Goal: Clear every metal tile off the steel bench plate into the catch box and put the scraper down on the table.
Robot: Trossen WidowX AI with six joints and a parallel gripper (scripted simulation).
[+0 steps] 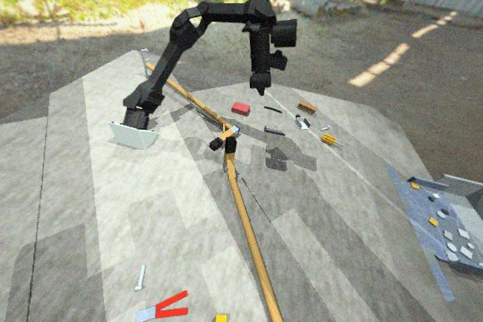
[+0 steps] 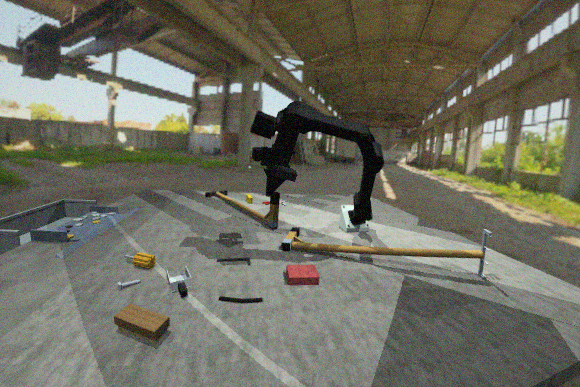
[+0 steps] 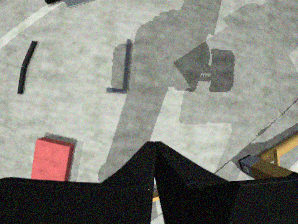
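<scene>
My gripper tip is now 460 mm to the left of the long scraper, 120 mm above it and 70 mm short of it. Round my gripper tip: red block 170 mm below, 130 mm to the left, 80 mm behind; wooden block 260 mm to the left, 250 mm ahead, 170 mm below; yellow screwdriver 330 mm ahead, 170 mm below, 40 mm to the left.
</scene>
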